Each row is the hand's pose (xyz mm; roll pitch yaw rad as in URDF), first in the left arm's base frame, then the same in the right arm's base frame.
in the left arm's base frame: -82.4 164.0 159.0 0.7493 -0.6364 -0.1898
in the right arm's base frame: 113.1 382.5 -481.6 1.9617 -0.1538 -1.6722
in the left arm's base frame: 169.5 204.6 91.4 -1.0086 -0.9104 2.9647
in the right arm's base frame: 311.9 212.6 -445.6 -2.3970 -0.3422 2.9592
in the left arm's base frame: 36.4 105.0 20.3 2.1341 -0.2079 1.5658
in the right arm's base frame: 271.8 330.8 -576.3 1.6557 -1.3770 1.0303
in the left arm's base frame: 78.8 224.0 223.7 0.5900 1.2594 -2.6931
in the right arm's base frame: 162.6 232.8 -387.2 -1.3948 0.5242 0.8309
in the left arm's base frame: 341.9 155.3 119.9 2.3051 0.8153 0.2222
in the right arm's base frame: 367.1 40.7 -464.5 -2.8956 0.0672 -0.1857
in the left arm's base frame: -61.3 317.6 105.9 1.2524 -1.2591 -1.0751
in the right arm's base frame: 208.2 431.0 -357.3 1.8055 -0.1165 -2.4431
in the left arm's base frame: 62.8 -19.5 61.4 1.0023 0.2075 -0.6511
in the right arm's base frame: 219.3 255.7 -673.8 2.2539 0.5846 -1.0441
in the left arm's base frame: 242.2 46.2 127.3 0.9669 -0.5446 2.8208
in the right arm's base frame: 279.0 91.7 -571.9 -0.3751 -0.3739 2.5538
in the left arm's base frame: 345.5 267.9 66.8 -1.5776 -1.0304 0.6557
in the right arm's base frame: 441.9 92.9 -379.7 0.4785 -0.7012 -2.1056
